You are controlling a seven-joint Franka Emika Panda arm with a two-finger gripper.
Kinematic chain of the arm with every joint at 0, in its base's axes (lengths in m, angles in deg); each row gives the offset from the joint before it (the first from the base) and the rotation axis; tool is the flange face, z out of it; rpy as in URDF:
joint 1: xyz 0 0 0.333 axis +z
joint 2: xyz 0 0 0 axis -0.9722 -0.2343 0
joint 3: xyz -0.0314 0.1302 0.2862 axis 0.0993 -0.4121 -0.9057
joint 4: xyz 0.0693 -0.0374 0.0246 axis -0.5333 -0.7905 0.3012
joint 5: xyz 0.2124 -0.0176 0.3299 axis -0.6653 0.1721 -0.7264
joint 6: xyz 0 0 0 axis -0.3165 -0.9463 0.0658
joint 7: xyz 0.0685 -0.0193 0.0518 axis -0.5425 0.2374 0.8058
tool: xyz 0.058 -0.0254 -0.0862 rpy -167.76 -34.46 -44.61
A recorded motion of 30 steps. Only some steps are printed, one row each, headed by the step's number.
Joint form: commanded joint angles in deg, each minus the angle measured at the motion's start. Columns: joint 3, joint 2, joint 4, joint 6, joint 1, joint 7, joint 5.
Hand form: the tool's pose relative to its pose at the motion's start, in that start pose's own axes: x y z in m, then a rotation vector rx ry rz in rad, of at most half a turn. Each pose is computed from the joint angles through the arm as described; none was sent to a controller.
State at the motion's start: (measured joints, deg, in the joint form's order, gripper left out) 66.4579 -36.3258 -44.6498 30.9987 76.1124 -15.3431 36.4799
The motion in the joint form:
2: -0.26 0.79 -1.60 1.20 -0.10 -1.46 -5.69
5: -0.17 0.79 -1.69 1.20 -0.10 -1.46 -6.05
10: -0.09 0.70 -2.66 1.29 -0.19 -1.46 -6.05
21: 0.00 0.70 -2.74 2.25 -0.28 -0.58 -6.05
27: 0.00 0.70 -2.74 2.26 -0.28 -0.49 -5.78
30: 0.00 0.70 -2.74 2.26 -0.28 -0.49 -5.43
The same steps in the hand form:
2: -0.0088 -0.0048 0.0032 0.0811 -0.0580 0.0558
5: -0.0089 -0.0044 0.0041 0.0844 -0.0631 0.0593
10: -0.0116 -0.0036 0.0130 0.0741 -0.0769 0.0583
21: -0.0095 -0.0030 0.0127 0.0838 -0.0648 0.0465
27: -0.0093 -0.0028 0.0128 0.0806 -0.0619 0.0432
30: -0.0090 -0.0025 0.0128 0.0762 -0.0583 0.0408

